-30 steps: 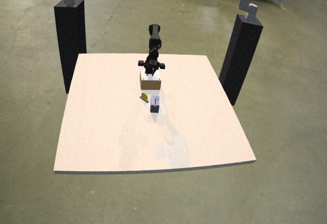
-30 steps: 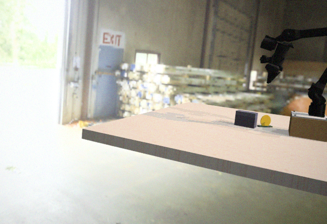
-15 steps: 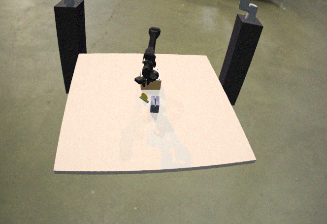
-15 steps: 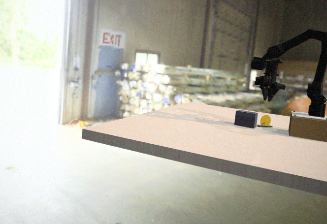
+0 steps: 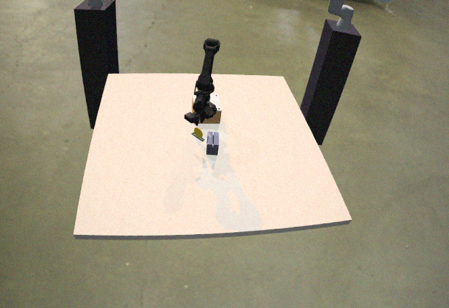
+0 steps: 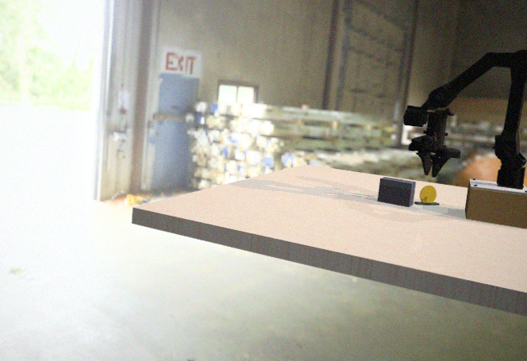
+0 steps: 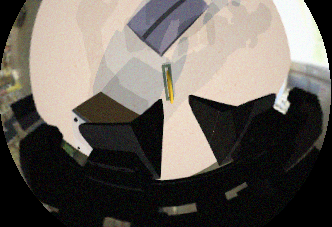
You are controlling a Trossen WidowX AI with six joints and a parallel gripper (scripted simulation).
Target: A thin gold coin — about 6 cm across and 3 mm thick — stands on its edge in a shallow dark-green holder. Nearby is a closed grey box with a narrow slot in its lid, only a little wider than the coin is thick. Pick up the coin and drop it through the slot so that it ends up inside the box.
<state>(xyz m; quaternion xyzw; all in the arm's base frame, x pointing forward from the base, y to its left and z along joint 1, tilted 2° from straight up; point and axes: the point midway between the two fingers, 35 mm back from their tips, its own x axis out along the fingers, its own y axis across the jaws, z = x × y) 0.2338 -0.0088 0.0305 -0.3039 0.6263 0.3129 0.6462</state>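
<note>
The gold coin lies 6 cm below my gripper tip.
</note>
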